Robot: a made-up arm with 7 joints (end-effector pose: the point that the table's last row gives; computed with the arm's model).
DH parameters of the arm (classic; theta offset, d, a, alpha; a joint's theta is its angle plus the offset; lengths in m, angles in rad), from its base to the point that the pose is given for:
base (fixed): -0.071 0 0 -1.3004
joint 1: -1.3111 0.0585 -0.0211 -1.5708
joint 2: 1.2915 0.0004 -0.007 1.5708
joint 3: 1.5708 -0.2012 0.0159 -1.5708
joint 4: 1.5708 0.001 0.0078 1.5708
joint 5: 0 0.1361 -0.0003 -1.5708
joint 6: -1.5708 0 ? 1.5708
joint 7: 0 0.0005 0 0
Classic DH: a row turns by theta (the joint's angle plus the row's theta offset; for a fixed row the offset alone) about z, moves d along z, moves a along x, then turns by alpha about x.
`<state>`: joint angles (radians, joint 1 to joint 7).
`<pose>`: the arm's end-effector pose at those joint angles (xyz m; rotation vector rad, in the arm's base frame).
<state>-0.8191 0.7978 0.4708 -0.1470 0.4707 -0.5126 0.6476</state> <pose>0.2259 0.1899 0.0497 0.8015 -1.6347 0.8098</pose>
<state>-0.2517 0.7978 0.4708 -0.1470 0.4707 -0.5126 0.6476</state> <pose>0.1912 0.2226 -0.0589 1.0749 -1.1163 0.5941</pose>
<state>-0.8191 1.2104 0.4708 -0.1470 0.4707 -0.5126 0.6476</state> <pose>0.1898 0.2020 0.1134 1.2126 -1.8119 0.7225</pose>
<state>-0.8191 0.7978 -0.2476 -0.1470 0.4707 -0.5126 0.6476</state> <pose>0.2607 0.0885 -0.0321 0.7883 -1.4678 0.0232</pose>
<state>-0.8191 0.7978 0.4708 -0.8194 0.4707 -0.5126 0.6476</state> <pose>0.1335 0.1156 0.0602 0.6832 -2.3331 0.5711</pose>
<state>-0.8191 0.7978 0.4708 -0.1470 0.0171 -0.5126 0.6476</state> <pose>0.2180 0.1964 0.0547 0.2932 -1.5996 0.7446</pose>
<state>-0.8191 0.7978 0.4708 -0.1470 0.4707 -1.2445 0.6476</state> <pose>0.2038 0.1671 0.0327 0.7529 -2.2223 0.1874</pose>
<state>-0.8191 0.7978 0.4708 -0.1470 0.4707 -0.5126 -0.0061</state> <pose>0.2259 0.1899 0.0497 1.2417 -1.2484 0.3412</pose>
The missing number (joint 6, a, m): 0.0504
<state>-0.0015 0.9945 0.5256 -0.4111 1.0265 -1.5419 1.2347</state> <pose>0.1230 0.1911 -0.0757 0.8220 -1.8675 -0.6144</pose>
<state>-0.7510 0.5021 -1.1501 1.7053 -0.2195 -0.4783 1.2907</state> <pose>0.2094 0.2178 -0.2911 1.4299 -0.0631 0.6664</pose>
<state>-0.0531 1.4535 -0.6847 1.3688 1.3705 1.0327 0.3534</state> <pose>0.0524 0.4245 -0.0384 -2.1234 -0.7200 -0.0412</pose>
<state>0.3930 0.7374 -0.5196 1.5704 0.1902 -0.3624 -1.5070</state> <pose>-0.1853 0.3088 -0.2367 -0.7306 2.3694 -1.1861</pose>
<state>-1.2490 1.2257 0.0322 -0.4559 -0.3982 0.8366 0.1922</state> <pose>0.2117 0.1448 0.1404 0.7270 -0.6726 0.3135</pose>
